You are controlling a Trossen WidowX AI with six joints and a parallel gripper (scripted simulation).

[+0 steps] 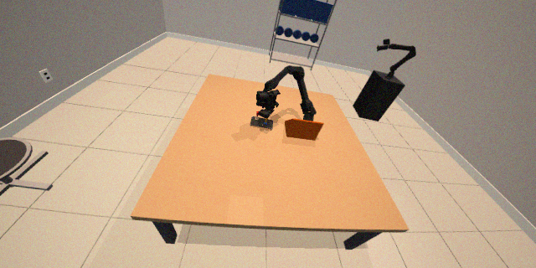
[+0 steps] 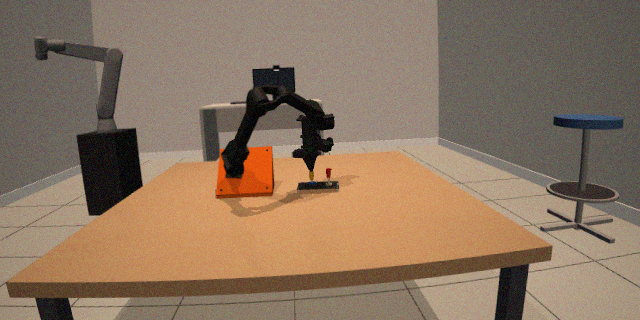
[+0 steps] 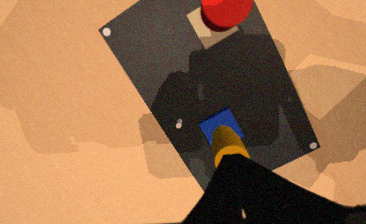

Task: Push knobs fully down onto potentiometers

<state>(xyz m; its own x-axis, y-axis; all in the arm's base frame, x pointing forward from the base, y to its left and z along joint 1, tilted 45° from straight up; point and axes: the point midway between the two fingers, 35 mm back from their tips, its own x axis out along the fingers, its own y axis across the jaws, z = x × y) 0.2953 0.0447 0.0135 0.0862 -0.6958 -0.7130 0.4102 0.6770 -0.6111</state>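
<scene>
Right now the yellow knob is 2 cm below my gripper tip. Round my gripper tip: red knob (7 cm ahead, 3 cm to the right).
</scene>
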